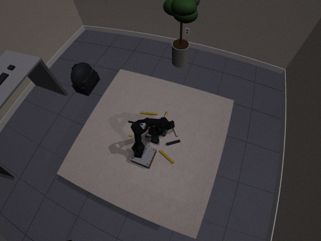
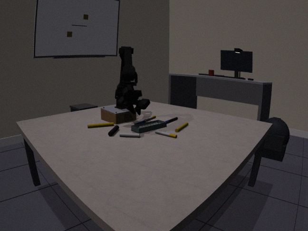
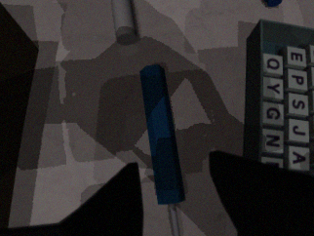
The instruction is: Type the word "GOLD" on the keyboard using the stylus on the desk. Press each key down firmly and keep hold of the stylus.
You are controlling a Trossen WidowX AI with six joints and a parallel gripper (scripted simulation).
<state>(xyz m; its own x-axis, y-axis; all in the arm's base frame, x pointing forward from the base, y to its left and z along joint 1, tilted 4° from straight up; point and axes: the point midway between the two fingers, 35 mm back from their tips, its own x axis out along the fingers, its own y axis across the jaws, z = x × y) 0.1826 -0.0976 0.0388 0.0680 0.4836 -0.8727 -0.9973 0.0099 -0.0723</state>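
Now: the blue stylus 6 cm below my gripper tip and 1 cm to the right of it.
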